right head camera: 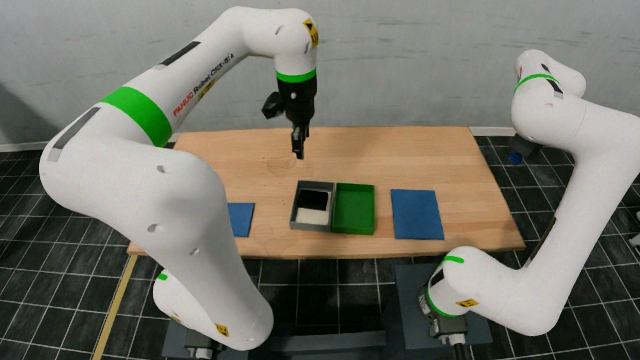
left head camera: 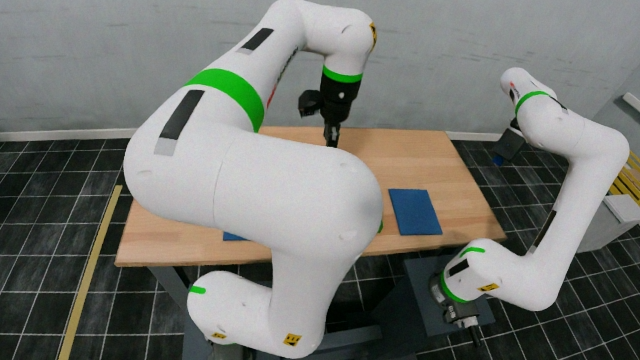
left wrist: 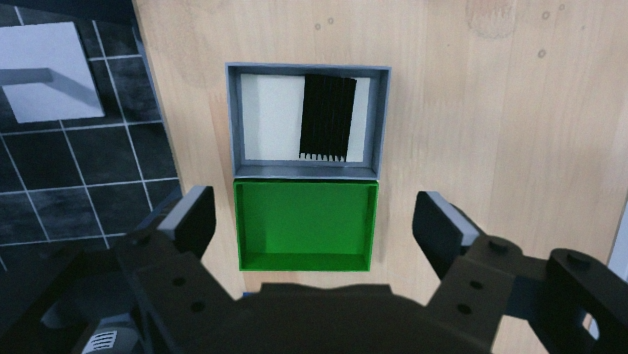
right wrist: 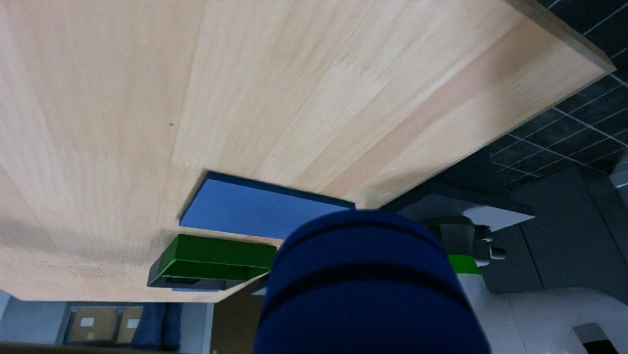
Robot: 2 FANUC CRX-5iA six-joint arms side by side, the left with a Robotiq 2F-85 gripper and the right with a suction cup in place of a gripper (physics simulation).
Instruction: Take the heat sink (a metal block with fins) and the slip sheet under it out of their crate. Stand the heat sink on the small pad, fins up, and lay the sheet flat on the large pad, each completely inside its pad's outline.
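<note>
The black finned heat sink [right head camera: 313, 199] [left wrist: 328, 117] lies inside the grey crate [right head camera: 294, 206] [left wrist: 307, 172], on the white slip sheet [right head camera: 312, 216] [left wrist: 272, 117], covering part of it. The small blue pad [left head camera: 235, 237] [right head camera: 242, 220] is left of the crates, partly hidden by the left arm. The large blue pad [left head camera: 415, 211] [right head camera: 417, 214] [right wrist: 240, 207] is at the right. My left gripper [left head camera: 332, 142] [right head camera: 299, 155] [left wrist: 315, 215] is open and empty, above the table behind the grey crate. My right suction cup [left head camera: 498, 160] [right head camera: 515, 158] [right wrist: 370, 280] holds nothing, off the table's right side.
An empty green crate [right head camera: 373, 210] [left wrist: 306, 262] [right wrist: 225, 255] stands against the grey crate, between it and the large pad. The left arm hides both crates almost wholly in the left head camera. The wooden table [left head camera: 425, 155] [right head camera: 425, 155] has a wall behind it.
</note>
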